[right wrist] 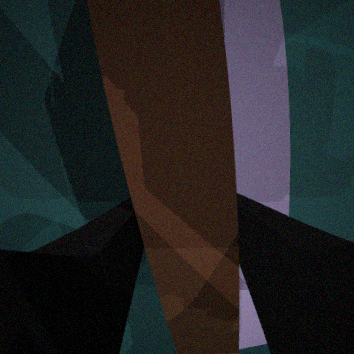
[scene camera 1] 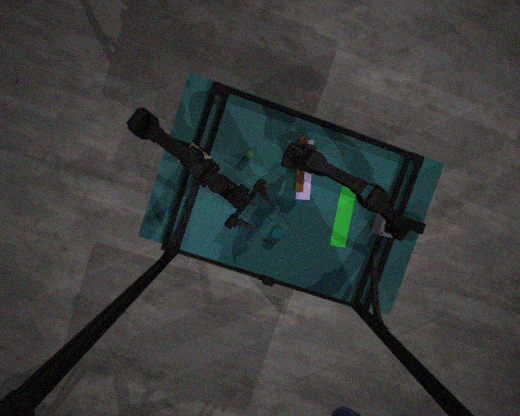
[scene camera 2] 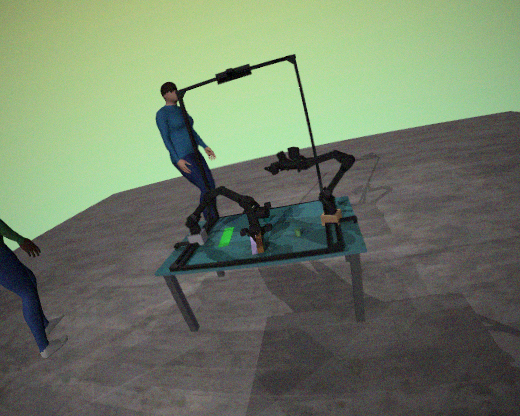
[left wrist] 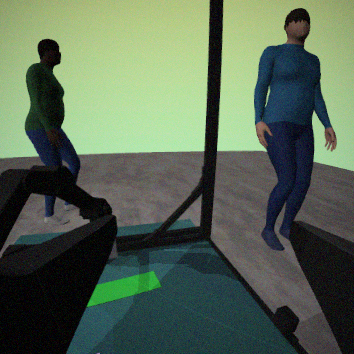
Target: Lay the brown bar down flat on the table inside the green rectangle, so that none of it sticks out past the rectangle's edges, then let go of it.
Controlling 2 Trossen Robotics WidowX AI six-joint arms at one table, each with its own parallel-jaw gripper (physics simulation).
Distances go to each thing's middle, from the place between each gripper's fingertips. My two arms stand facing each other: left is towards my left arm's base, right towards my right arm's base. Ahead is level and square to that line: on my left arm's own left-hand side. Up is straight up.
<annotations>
Now: right hand 1 cm below the brown bar (right wrist: 165,77). The rest, counted from my right hand: green rectangle (scene camera 1: 346,199) (26 cm to the right, 16 cm behind); then lilac strip (right wrist: 254,44) (3 cm to the right, 1 cm behind).
The brown bar lies 25 cm ahead of my left hand, 11 cm to the right of it and 37 cm below it. Also, from my left hand: green rectangle: 9 cm ahead, 37 cm to the right, 39 cm below; then lilac strip: 23 cm ahead, 13 cm to the right, 39 cm below.
</annotations>
